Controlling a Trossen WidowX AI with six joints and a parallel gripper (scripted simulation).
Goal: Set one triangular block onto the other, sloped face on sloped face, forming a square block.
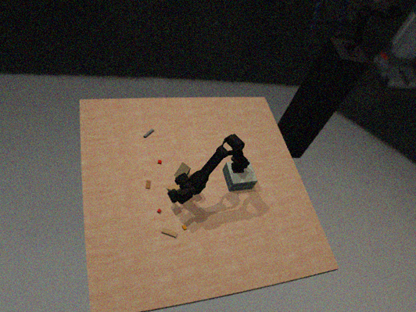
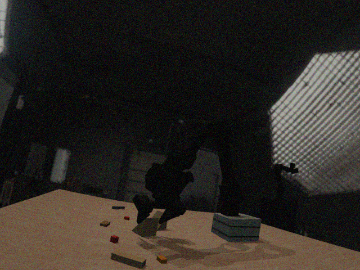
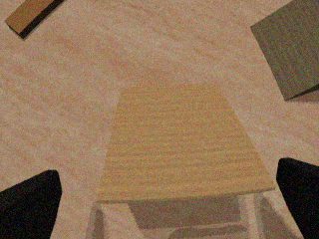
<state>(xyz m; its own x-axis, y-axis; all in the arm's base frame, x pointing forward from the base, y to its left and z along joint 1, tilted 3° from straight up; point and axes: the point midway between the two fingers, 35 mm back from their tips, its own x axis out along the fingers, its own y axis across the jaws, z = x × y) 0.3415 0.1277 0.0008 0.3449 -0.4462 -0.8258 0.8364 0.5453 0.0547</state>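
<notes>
The tan triangular block lies 3 cm below my gripper tip and 1 cm to the right of it. The rest, counted from my gripper tip: grey bar: 41 cm to the right, 13 cm ahead, 4 cm below; red cube: 11 cm to the left, 10 cm ahead, 4 cm below; orange cube: 20 cm to the left, 4 cm below, 2 cm behind.
</notes>
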